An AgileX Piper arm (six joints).
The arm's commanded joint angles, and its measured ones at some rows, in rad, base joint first. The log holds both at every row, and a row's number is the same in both.
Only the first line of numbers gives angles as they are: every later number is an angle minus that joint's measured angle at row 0.
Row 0, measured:
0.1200 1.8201 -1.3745 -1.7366 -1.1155 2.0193
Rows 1 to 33, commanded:
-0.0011 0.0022 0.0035 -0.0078 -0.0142 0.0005
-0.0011 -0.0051 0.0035 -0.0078 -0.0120 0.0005
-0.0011 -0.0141 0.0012 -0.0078 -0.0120 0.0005
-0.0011 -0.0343 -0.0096 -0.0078 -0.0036 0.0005
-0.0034 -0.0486 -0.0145 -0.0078 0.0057 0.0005
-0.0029 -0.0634 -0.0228 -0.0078 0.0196 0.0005
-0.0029 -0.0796 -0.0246 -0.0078 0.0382 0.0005
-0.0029 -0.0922 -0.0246 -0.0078 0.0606 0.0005
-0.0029 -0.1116 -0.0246 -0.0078 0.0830 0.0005
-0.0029 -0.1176 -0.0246 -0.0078 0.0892 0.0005
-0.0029 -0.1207 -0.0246 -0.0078 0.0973 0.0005
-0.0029 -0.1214 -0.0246 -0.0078 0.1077 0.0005
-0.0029 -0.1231 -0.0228 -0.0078 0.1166 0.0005
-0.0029 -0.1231 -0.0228 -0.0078 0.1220 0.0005
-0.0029 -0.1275 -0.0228 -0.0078 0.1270 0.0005
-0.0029 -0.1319 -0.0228 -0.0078 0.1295 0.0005
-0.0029 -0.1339 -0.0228 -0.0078 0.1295 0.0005
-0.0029 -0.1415 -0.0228 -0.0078 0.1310 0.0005
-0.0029 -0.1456 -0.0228 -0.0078 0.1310 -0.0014
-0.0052 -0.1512 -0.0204 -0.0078 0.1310 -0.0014
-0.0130 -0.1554 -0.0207 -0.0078 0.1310 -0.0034
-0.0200 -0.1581 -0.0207 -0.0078 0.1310 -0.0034
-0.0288 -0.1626 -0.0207 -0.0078 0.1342 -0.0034
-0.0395 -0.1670 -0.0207 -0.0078 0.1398 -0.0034
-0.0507 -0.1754 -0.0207 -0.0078 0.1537 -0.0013
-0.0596 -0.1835 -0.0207 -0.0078 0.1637 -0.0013
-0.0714 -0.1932 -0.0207 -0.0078 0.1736 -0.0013
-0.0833 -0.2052 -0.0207 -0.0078 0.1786 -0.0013
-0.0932 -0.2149 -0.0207 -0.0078 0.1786 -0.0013
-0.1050 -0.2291 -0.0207 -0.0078 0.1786 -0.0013
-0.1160 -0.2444 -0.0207 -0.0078 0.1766 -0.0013
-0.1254 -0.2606 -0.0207 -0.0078 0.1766 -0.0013
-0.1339 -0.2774 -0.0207 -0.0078 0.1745 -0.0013
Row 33, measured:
-0.0946 -0.2120 -0.0214 -0.0089 0.1730 -0.0023
